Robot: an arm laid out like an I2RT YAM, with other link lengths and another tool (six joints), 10 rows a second.
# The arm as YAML. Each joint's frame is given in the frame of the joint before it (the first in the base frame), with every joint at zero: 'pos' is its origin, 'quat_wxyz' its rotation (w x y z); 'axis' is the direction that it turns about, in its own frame. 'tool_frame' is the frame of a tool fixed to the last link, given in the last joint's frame.
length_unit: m
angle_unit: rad
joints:
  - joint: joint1
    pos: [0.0, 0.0, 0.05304]
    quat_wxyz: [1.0, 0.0, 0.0, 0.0]
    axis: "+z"
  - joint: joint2
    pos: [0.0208, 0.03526, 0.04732]
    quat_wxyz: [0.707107, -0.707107, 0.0, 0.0]
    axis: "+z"
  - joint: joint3
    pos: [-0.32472, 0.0, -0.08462]
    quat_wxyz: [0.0, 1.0, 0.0, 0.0]
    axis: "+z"
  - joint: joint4
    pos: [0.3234, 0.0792, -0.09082]
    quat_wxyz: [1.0, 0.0, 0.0, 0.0]
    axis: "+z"
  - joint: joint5
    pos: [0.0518, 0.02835, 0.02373]
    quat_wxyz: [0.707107, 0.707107, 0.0, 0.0]
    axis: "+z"
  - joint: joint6
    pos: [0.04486, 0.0, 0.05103]
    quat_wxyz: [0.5, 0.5, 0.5, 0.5]
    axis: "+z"
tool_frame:
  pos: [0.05, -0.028, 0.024]
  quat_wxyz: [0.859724, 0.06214, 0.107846, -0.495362]
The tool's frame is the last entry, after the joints.
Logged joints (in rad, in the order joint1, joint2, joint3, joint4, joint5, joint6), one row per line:
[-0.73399 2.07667 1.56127 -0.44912 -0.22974 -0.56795]
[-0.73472 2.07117 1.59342 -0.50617 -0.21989 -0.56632]
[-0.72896 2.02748 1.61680 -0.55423 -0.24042 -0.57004]
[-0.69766 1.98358 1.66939 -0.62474 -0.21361 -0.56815]
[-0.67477 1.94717 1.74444 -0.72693 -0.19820 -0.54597]
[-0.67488 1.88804 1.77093 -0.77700 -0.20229 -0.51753]
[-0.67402 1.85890 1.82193 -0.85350 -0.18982 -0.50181]
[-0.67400 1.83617 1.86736 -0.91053 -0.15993 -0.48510]
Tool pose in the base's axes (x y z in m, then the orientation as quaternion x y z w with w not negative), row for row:
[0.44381 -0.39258 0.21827 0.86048 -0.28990 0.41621 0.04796]
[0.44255 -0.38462 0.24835 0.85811 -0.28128 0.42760 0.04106]
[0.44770 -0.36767 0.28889 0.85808 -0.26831 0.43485 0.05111]
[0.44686 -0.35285 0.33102 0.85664 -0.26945 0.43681 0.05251]
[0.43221 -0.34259 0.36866 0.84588 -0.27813 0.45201 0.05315]
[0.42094 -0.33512 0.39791 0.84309 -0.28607 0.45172 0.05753]
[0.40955 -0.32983 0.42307 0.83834 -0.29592 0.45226 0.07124]
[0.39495 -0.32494 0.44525 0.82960 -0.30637 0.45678 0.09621]
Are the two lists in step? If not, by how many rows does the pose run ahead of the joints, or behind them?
The pose runs 1 row ahead of the joints: the pose in row i belongs to the joints in row i + 1.
